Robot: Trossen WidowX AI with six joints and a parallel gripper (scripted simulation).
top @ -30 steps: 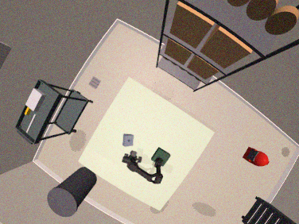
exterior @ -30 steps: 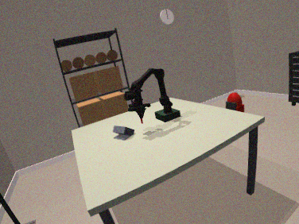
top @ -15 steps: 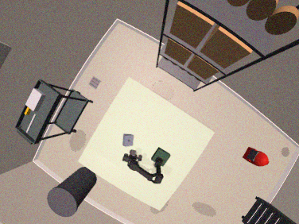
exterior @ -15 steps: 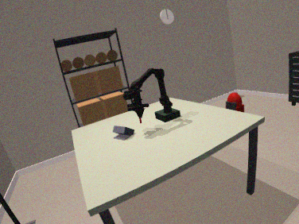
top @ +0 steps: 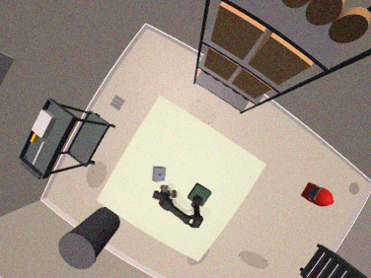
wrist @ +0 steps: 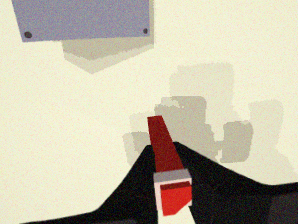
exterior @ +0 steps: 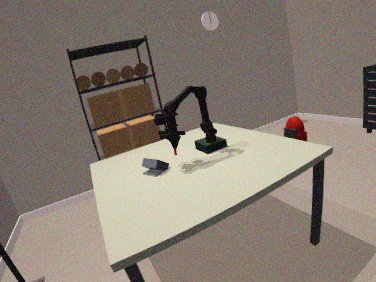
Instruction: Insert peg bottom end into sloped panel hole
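Right now the grey sloped panel is 130 mm ahead of my gripper tip, 80 mm to the right of it and 90 mm below it. The rest, counted from my gripper tip: red peg 20 mm above.
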